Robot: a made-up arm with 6 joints. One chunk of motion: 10 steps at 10 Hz.
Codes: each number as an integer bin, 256 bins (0 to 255) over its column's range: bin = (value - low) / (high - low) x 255, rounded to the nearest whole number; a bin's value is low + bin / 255 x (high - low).
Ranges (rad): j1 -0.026..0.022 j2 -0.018..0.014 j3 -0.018..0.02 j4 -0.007..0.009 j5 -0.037..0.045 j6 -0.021..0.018
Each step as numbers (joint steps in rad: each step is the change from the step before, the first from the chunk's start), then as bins.
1 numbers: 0.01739 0.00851 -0.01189 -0.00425 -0.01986 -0.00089
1 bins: 231 211 41 44 53 131
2 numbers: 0.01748 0.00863 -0.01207 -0.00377 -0.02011 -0.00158
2 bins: 231 212 40 51 53 127
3 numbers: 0.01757 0.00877 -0.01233 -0.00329 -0.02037 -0.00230
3 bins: 231 213 38 59 52 122
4 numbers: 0.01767 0.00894 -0.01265 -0.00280 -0.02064 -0.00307
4 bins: 232 215 36 67 51 117
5 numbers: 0.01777 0.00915 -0.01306 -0.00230 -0.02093 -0.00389
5 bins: 233 216 33 75 50 112
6 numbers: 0.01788 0.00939 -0.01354 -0.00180 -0.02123 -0.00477
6 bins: 233 218 30 83 49 106
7 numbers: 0.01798 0.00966 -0.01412 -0.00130 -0.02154 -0.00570
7 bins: 234 220 26 91 48 100
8 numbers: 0.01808 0.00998 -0.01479 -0.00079 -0.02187 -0.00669
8 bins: 234 223 22 99 47 94
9 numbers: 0.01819 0.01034 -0.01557 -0.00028 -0.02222 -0.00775
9 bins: 235 226 16 107 46 87
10 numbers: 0.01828 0.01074 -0.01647 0.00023 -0.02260 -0.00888
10 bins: 235 229 10 115 45 79
